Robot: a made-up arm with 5 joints. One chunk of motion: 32 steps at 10 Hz.
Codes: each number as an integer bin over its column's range. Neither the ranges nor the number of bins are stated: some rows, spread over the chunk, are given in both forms.
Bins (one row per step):
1: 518 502 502 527 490
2: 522 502 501 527 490
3: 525 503 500 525 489
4: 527 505 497 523 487
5: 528 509 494 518 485
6: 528 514 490 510 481
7: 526 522 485 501 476
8: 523 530 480 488 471
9: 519 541 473 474 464
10: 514 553 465 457 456
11: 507 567 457 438 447
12: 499 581 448 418 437
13: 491 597 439 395 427
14: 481 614 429 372 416
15: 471 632 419 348 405
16: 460 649 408 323 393
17: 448 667 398 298 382
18: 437 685 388 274 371
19: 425 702 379 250 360
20: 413 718 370 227 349
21: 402 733 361 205 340
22: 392 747 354 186 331
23: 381 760 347 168 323
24: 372 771 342 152 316
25: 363 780 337 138 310
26: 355 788 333 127 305
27: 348 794 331 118 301
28: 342 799 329 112 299
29: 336 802 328 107 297
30: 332 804 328 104 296
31: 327 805 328 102 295
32: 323 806 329 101 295
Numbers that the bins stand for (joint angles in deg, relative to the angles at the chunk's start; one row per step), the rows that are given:
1: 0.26 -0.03 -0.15 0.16 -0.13
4: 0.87 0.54 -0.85 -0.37 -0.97
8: 0.60 5.27 -3.25 -5.03 -5.40
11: -0.49 12.27 -6.50 -11.69 -12.06
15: -2.94 24.57 -11.86 -23.67 -23.70
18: -5.25 34.59 -16.24 -33.52 -33.13
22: -8.32 46.32 -21.04 -45.24 -44.22
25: -10.29 52.57 -23.44 -51.63 -50.04
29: -12.13 56.73 -24.71 -55.75 -53.65
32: -13.01 57.49 -24.56 -56.55 -54.20
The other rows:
2: 0.53 -0.03 -0.29 0.16 -0.13
3: 0.74 0.16 -0.43 -0.11 -0.41
5: 0.94 1.30 -1.28 -1.04 -1.52
6: 0.94 2.24 -1.84 -2.10 -2.63
7: 0.80 3.76 -2.55 -3.30 -4.02
9: 0.33 7.35 -4.24 -6.89 -7.34
10: -0.01 9.62 -5.37 -9.16 -9.56
12: -1.03 14.92 -7.77 -14.35 -14.83
13: -1.58 17.95 -9.04 -17.41 -17.60
14: -2.26 21.16 -10.45 -20.47 -20.65
16: -3.69 27.78 -13.41 -27.00 -27.03
17: -4.51 31.19 -14.83 -30.33 -30.08
19: -6.07 37.81 -17.51 -36.72 -36.18
20: -6.89 40.84 -18.78 -39.78 -39.23
21: -7.64 43.68 -20.05 -42.71 -41.73
23: -9.07 48.78 -22.02 -47.63 -46.44
24: -9.68 50.86 -22.73 -49.76 -48.38
26: -10.84 54.08 -24.00 -53.09 -51.43
27: -11.31 55.22 -24.28 -54.29 -52.54
28: -11.72 56.16 -24.56 -55.09 -53.09
30: -12.40 57.11 -24.71 -56.15 -53.93
31: -12.74 57.30 -24.71 -56.42 -54.20

